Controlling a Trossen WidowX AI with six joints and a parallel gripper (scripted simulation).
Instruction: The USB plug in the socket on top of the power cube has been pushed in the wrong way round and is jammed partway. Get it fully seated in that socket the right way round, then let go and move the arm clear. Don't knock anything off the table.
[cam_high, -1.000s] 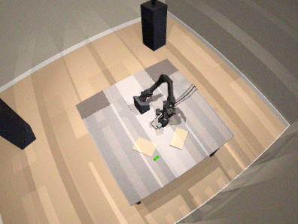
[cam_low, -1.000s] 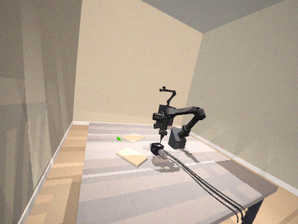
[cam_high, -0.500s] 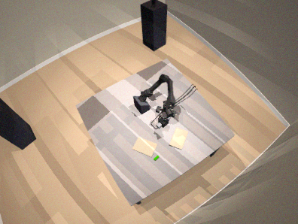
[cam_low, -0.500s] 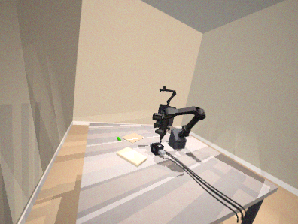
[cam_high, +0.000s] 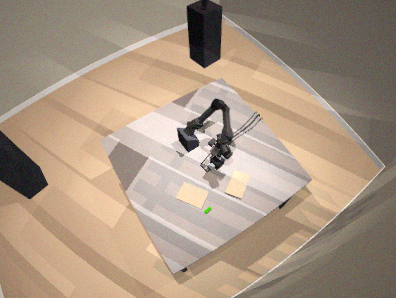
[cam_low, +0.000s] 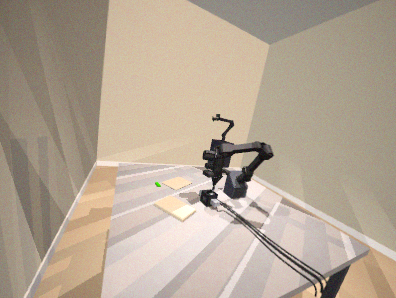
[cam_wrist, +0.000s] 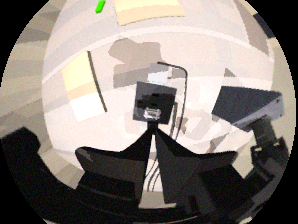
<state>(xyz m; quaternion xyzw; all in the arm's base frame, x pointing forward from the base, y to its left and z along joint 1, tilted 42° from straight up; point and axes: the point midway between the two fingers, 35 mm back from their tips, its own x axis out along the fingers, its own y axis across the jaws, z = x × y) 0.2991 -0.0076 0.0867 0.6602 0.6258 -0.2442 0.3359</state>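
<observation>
Right now the USB plug is 20 mm below my gripper tip. Also, from my gripper tip: green block 330 mm to the right, 230 mm ahead, 130 mm below; then pale socket 70 mm below.
</observation>
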